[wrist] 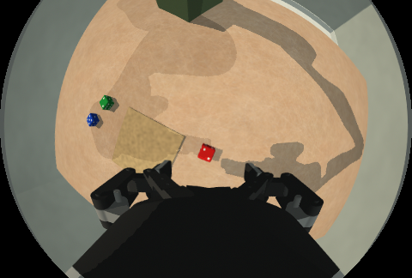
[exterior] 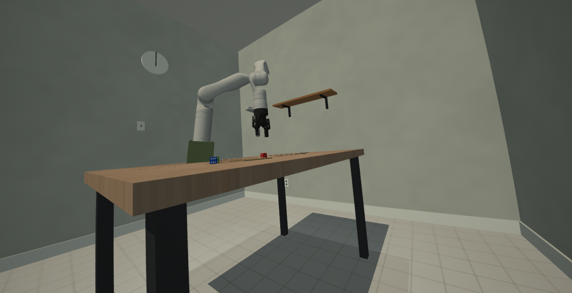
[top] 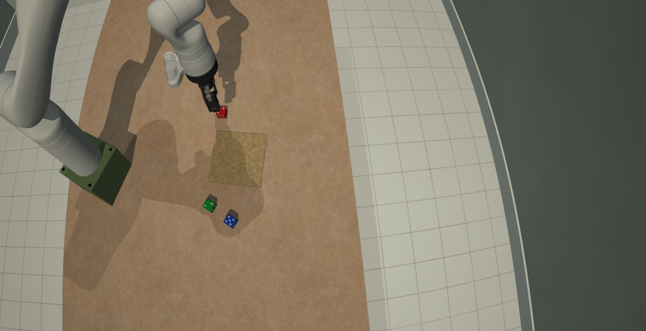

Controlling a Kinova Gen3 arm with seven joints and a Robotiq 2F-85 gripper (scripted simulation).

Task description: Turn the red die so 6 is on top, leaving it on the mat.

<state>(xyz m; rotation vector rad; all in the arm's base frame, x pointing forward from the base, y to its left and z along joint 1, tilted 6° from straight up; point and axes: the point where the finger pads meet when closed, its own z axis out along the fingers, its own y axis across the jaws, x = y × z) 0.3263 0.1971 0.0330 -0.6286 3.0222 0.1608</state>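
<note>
Now: hand 10 cm above the red die. Also, from my hand: green die 26 cm to the right, 10 cm below, 1 cm ahead; tan mat 12 cm to the right, 11 cm below, 6 cm ahead; blue die 29 cm to the right, 10 cm below, 7 cm ahead.
</note>
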